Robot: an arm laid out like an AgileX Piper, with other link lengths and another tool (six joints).
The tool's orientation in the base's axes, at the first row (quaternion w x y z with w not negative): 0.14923, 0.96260, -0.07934, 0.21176
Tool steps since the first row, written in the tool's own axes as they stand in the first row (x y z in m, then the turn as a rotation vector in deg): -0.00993, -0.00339, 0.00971, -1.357, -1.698, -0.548; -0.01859, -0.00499, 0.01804, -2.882, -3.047, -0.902; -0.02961, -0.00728, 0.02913, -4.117, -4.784, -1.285; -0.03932, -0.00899, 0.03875, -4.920, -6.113, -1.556; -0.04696, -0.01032, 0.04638, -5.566, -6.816, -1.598; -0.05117, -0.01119, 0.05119, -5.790, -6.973, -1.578; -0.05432, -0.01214, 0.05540, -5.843, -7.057, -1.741
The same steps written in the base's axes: -0.00445, 0.00097, -0.01355, -1.062, 1.898, -0.542; -0.00868, 0.00058, -0.02490, -2.276, 3.420, -1.235; -0.01382, 0.00017, -0.03984, -3.156, 5.292, -1.877; -0.01848, -0.00044, -0.05279, -3.694, 6.704, -2.326; -0.02212, -0.00095, -0.06303, -4.138, 7.438, -2.747; -0.02386, -0.00129, -0.06923, -4.298, 7.599, -2.900; -0.02487, -0.00147, -0.07448, -4.390, 7.736, -2.803
